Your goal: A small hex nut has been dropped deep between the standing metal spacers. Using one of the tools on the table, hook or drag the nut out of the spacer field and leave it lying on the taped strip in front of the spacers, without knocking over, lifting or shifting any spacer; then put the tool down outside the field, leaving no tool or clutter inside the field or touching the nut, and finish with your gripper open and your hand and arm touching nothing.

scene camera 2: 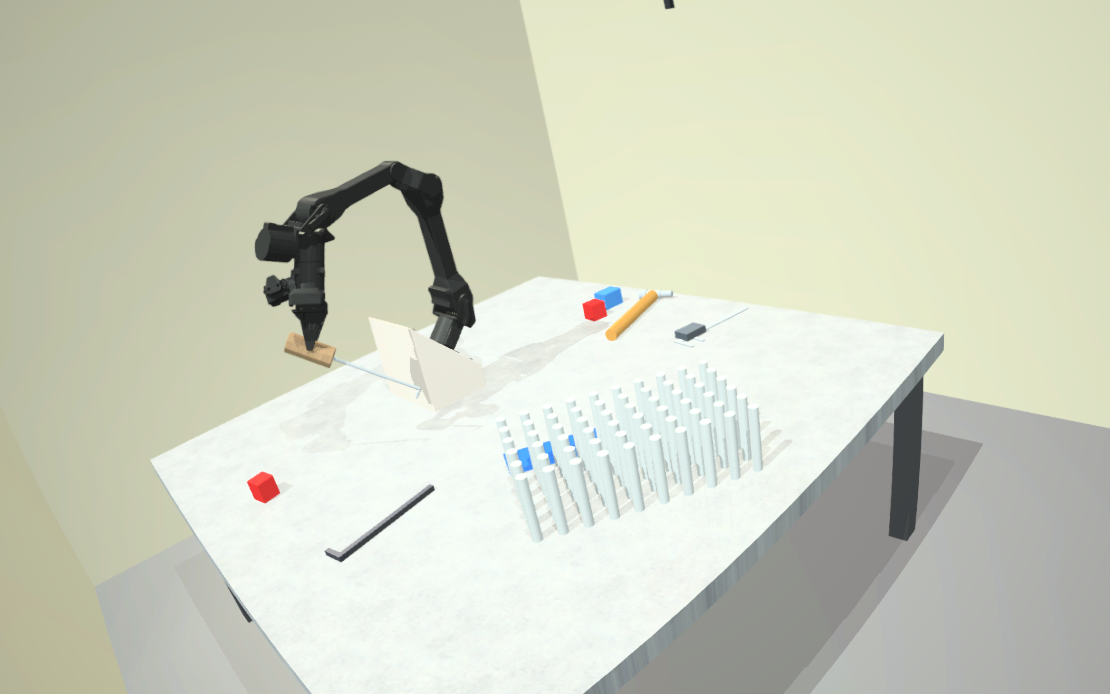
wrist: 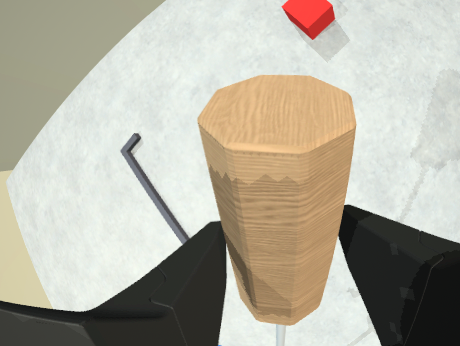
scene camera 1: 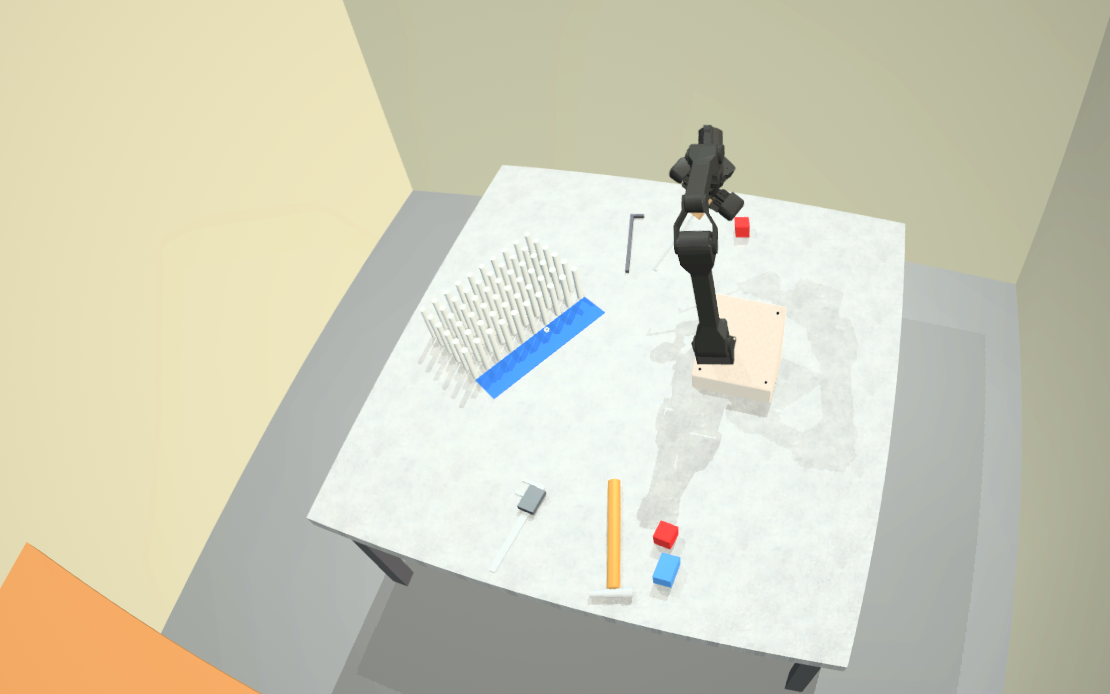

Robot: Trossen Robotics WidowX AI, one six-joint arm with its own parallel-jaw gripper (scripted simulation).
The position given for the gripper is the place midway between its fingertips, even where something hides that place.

Note:
In view: the gripper (scene camera 2: 310, 351), a l-shaped hex key (scene camera 2: 370, 534), an orange-handled tool (scene camera 1: 614, 590) and a blue taped strip (scene camera 1: 501, 376).
The l-shaped hex key is seen too in the wrist view (wrist: 157, 200). The orange-handled tool shows as well in scene camera 2 (scene camera 2: 646, 297). The gripper also shows in the wrist view (wrist: 281, 226) and in scene camera 1 (scene camera 1: 703, 202). The wrist view misses the orange-handled tool: it is out of frame.

